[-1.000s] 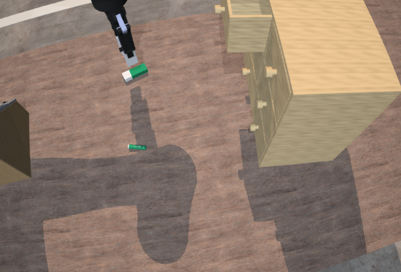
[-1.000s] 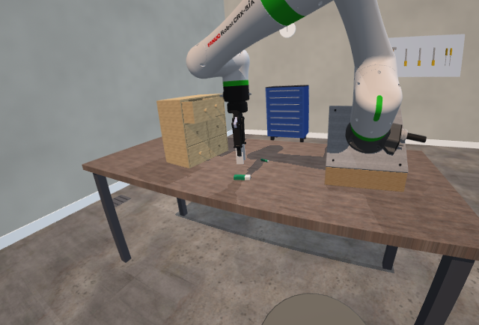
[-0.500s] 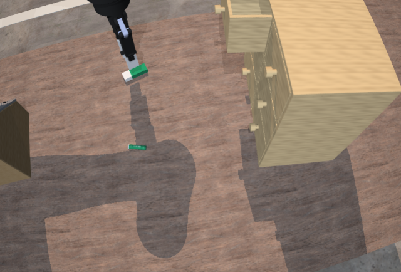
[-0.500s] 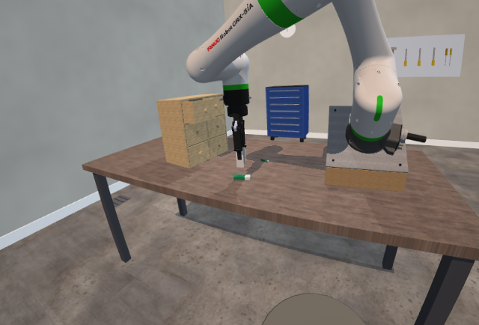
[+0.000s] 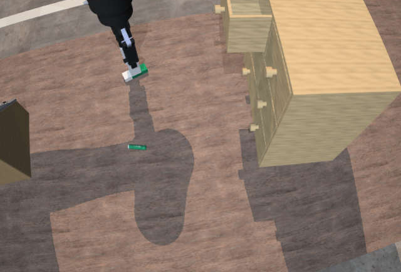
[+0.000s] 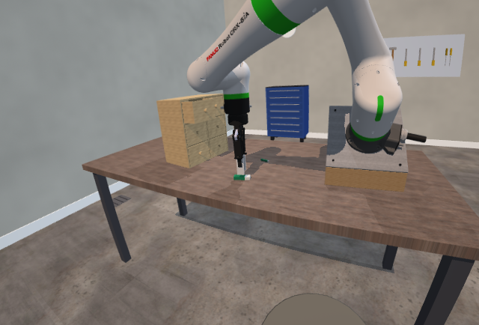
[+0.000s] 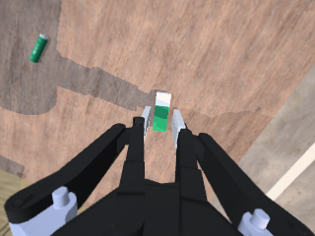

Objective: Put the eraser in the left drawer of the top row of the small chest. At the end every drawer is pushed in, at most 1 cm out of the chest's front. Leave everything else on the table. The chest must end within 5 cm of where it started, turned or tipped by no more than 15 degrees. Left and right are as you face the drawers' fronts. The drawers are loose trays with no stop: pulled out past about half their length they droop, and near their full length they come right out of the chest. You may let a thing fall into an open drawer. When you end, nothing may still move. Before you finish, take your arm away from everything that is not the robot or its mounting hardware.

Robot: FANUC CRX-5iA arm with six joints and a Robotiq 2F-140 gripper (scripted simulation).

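Now: hand 50 mm above the eraser and 10 mm past it. From my hand the other things lie so: green cylinder 210 mm to the right, 60 mm below.
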